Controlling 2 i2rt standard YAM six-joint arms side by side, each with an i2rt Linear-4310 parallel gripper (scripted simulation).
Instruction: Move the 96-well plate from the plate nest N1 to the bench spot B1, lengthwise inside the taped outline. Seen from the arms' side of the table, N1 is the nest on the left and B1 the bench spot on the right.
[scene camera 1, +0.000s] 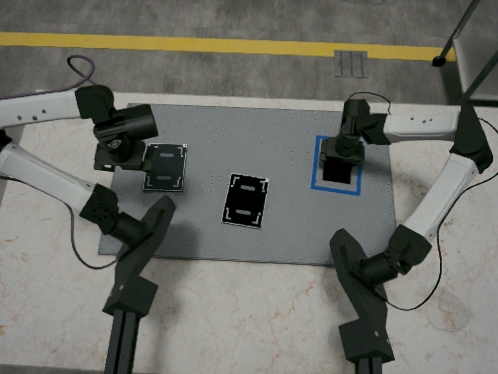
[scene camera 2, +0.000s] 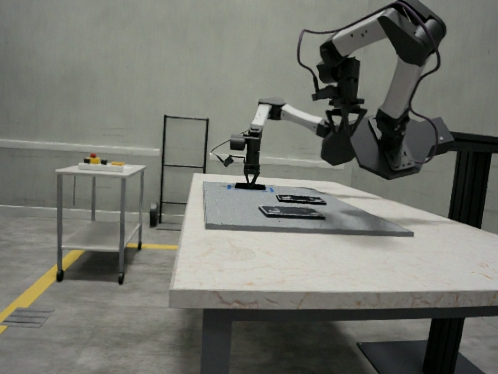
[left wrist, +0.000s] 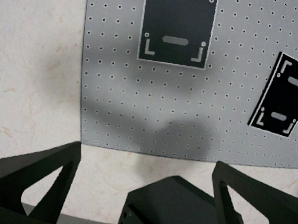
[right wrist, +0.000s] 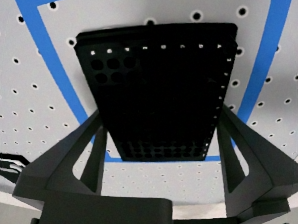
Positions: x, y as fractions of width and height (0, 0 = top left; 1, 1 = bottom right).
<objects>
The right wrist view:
my right gripper: 0.54, 0.48
black 96-well plate: 0.52, 0.52
</objects>
